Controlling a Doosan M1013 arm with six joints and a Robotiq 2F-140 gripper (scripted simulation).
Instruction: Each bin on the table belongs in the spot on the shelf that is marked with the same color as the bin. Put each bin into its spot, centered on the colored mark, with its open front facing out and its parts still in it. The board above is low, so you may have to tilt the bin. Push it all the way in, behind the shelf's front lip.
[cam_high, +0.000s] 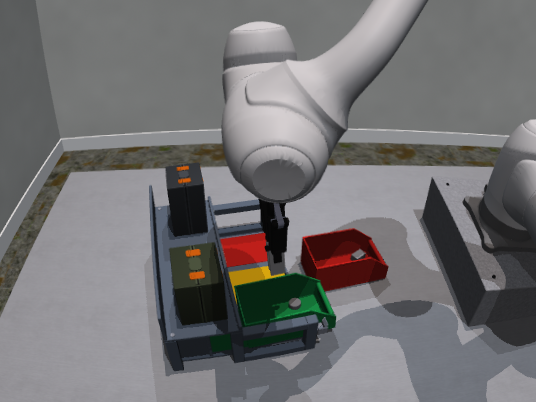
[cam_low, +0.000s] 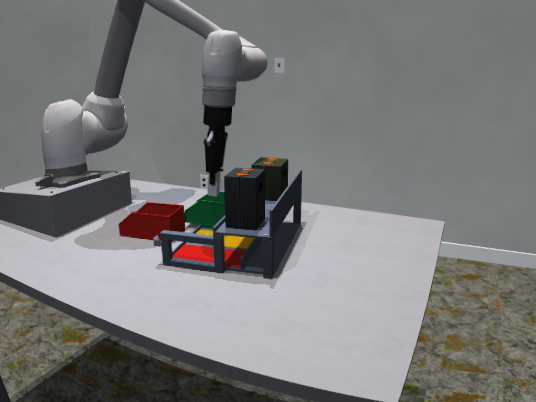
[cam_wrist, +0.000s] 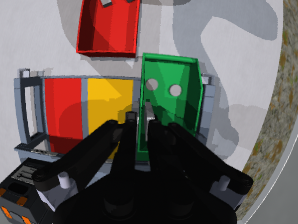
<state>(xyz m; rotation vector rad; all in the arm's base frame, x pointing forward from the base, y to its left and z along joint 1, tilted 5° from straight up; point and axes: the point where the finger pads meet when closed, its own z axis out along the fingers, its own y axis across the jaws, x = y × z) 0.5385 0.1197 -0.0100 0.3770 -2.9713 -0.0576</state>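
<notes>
My hand is 2 cm past the green bin, 5 cm to the right of it and 9 cm above it. From my hand the other things lie so: red bin (15 cm behind, 11 cm to the right, 10 cm below).
</notes>
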